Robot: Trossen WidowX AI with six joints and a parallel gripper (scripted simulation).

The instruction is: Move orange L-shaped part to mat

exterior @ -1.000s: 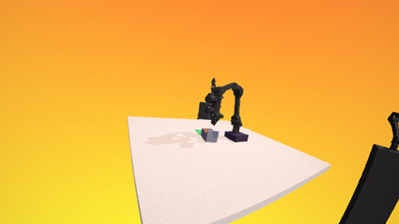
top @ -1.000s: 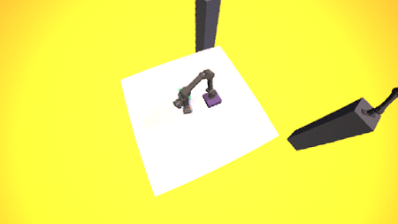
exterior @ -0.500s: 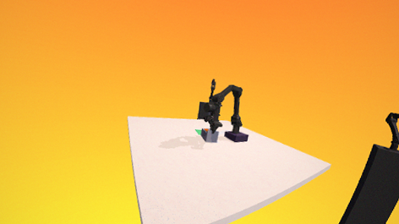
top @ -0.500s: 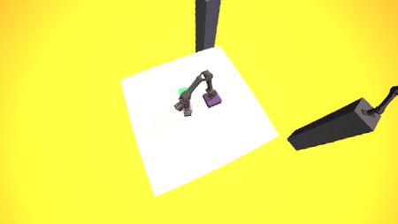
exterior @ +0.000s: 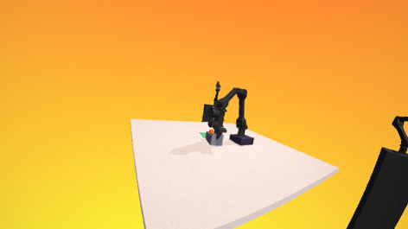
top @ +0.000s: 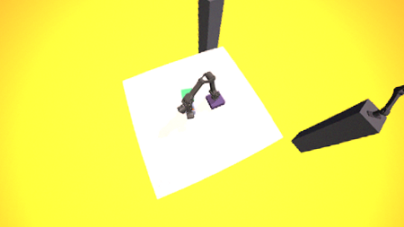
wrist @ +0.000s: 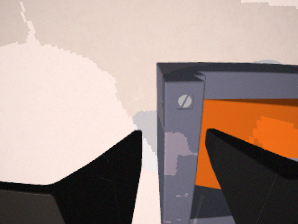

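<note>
The orange L-shaped part is 5 cm to the right of my gripper tip and 3 cm behind it. From my gripper tip the other things lie so: green mat (20 cm to the right, 10 cm behind, 7 cm below).
</note>
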